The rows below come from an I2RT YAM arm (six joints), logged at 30 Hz.
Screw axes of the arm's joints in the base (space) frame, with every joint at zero. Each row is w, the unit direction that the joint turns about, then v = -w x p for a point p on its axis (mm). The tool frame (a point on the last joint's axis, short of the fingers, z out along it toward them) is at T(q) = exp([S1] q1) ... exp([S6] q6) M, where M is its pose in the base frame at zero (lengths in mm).
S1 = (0, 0, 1, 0.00, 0.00, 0.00)
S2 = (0, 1, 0, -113.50, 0.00, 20.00)
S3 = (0, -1, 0, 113.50, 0.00, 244.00)
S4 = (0, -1, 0, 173.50, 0.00, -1.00)
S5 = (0, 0, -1, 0.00, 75.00, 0.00)
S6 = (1, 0, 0, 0.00, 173.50, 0.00)
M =
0 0 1 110.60
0 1 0 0.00
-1 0 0 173.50
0 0 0 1
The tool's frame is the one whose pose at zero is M.
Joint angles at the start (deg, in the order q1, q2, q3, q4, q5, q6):
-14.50, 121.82, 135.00, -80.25, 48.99, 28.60
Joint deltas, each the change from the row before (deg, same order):
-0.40, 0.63, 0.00, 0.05, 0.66, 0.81
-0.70, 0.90, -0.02, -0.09, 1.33, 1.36
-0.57, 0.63, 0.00, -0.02, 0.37, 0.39
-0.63, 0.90, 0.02, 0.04, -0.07, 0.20
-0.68, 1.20, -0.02, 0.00, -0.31, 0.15
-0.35, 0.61, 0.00, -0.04, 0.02, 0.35
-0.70, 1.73, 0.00, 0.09, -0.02, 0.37
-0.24, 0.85, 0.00, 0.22, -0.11, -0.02
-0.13, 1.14, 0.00, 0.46, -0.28, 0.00
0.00, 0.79, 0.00, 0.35, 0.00, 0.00
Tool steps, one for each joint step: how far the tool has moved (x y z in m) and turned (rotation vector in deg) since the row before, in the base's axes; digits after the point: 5 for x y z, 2 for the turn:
0.00159, -0.00375, -0.00412, -0.40, 0.07, -1.14
0.00148, -0.00635, -0.00594, -0.89, 0.20, -2.00
0.00094, -0.00486, -0.00435, -0.15, 0.40, -0.93
0.00192, -0.00550, -0.00640, 0.30, 0.62, -0.72
0.00272, -0.00614, -0.00896, 0.63, 0.96, -0.67
0.00116, -0.00320, -0.00449, 0.16, 0.35, -0.57
0.00410, -0.00706, -0.01278, 0.51, 1.26, -0.92
0.00245, -0.00277, -0.00632, 0.30, 0.58, -0.20
0.00399, -0.00233, -0.00855, 0.48, 0.56, -0.06
0.00294, -0.00101, -0.00588, 0.14, 0.42, 0.00

